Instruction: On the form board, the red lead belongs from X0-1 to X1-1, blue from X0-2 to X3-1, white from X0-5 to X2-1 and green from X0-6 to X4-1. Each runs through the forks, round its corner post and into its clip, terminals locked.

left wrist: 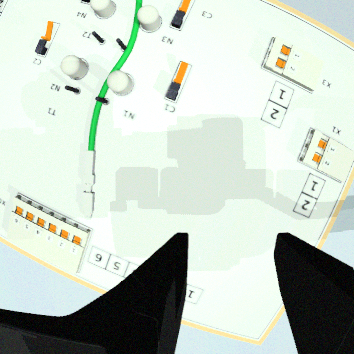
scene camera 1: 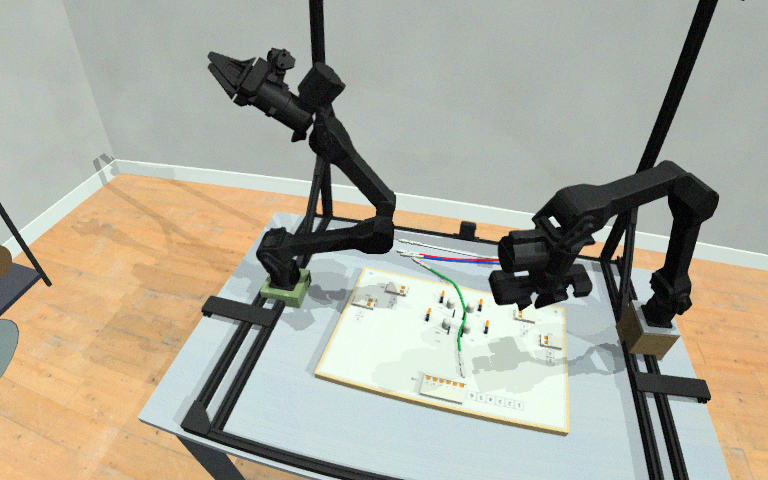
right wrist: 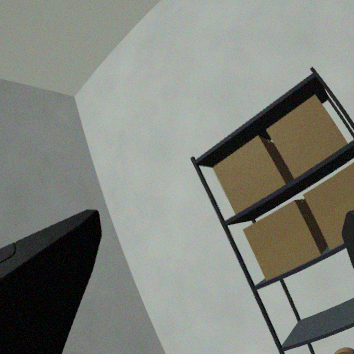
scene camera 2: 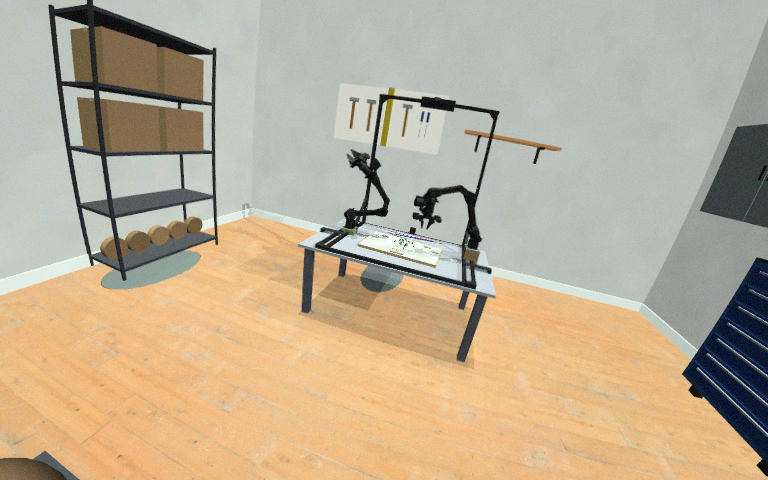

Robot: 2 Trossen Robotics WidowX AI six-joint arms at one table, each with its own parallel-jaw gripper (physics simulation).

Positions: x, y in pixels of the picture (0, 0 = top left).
Scene:
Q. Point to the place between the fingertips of my right gripper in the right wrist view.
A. At 228, 224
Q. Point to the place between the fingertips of my left gripper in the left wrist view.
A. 232, 244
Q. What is my right gripper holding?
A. Nothing.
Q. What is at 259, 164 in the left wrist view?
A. A form board.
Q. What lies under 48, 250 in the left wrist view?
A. A connector block.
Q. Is my right gripper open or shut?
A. Open.

